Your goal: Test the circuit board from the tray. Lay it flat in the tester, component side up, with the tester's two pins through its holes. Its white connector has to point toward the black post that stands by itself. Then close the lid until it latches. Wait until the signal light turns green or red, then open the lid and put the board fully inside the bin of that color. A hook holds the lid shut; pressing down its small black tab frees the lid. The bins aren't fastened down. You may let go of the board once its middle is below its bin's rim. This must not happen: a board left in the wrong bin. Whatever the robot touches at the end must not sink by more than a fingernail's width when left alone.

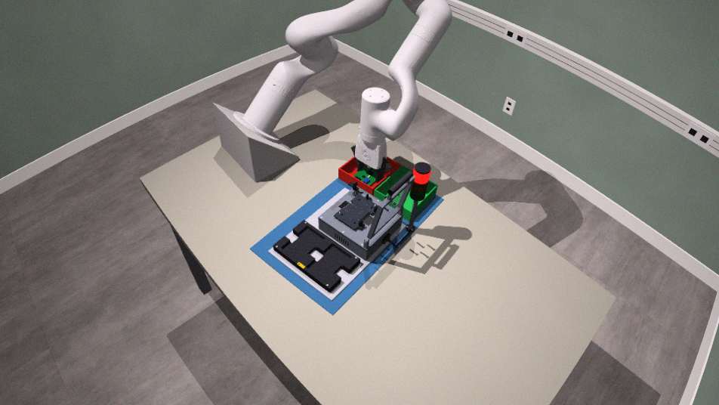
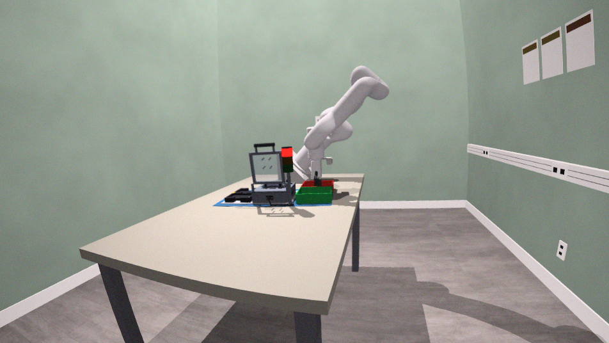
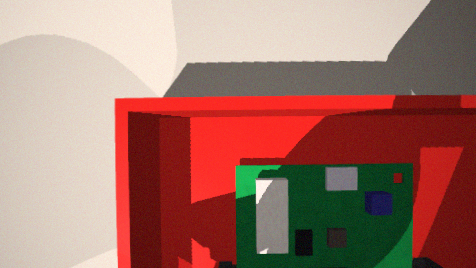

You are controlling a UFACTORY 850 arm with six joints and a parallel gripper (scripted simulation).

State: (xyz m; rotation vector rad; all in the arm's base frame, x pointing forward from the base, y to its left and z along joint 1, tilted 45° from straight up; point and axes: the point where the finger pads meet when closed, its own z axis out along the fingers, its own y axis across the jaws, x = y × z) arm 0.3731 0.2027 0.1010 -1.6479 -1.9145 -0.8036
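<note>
Now: the red bin 1 cm below my hand. Also, from my hand: black latch part (6 cm ahead, 13 cm to the right, 7 cm above); green bin (15 cm ahead, 2 cm to the left, 1 cm below); green circuit board (1 cm below).
</note>
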